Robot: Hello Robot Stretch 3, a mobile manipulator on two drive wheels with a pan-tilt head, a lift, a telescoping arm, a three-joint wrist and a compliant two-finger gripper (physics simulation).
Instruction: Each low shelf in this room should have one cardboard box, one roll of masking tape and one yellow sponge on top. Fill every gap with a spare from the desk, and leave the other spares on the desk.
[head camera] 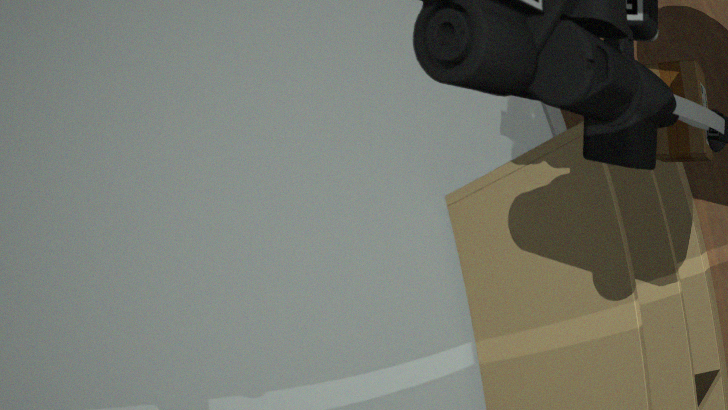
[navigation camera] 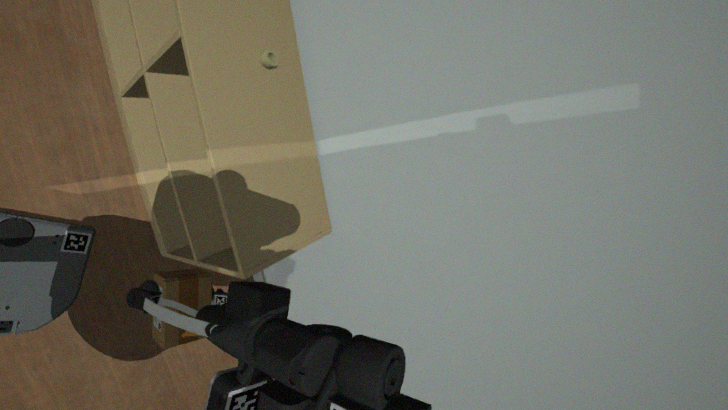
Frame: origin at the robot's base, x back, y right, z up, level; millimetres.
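Where they show: gripper, fingertip midpoint: [head camera: 687, 126]; robot's base, origin of the base link: [navigation camera: 15, 231].
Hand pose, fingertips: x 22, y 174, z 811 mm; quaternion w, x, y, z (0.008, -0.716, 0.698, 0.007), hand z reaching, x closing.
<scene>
Each offset is from my fingertips to the top centre of the thing. "*": to the spot under its first point. Level surfaces: height alone.
The low wooden shelf @[dz -201 mm] [head camera: 534, 376] [navigation camera: 254, 117] stands against the wall. A roll of masking tape @[dy +160, dx -609, dz -176 mm] [navigation camera: 269, 59] is on its top in the navigation view. My gripper [head camera: 682, 122] [navigation camera: 181, 296] is shut on a brown cardboard box @[* dy -15, dx +43, dz +54 mm] [head camera: 690, 76] [navigation camera: 168, 336], with a fingertip on either side of it. The box is off the end of the shelf, not over its top; its exact height is unclear. The wrist hides part of the box in the head view. No yellow sponge and no desk show in either view.
The pale wall [head camera: 229, 203] [navigation camera: 509, 254] runs along the back of the shelf. My base [navigation camera: 30, 285] is at the left in the navigation view, on the wooden floor @[dz -810 mm] [navigation camera: 50, 101]. Dark shadows fall across the shelf's end and the floor beside it.
</scene>
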